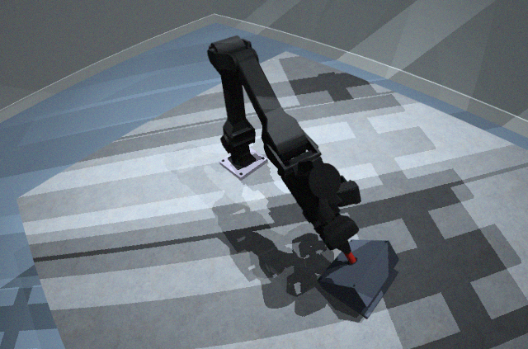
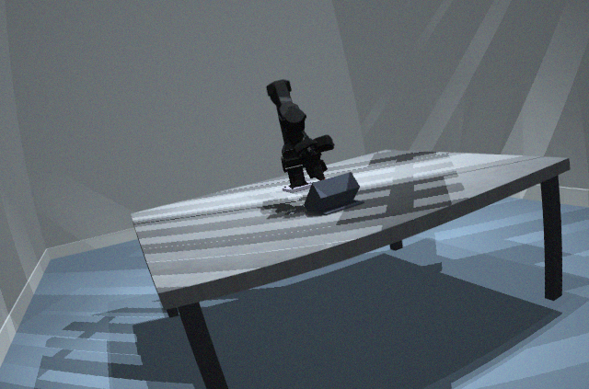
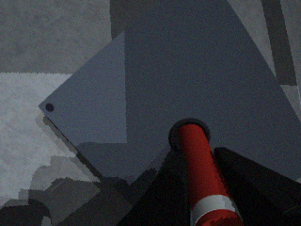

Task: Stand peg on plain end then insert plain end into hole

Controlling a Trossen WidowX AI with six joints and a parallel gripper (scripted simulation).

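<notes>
The sloped panel is 30 mm ahead of my gripper tip, 10 mm to the left of it and 40 mm below it. The rest, counted from my gripper tip: red peg 10 mm behind, 10 mm above.
</notes>
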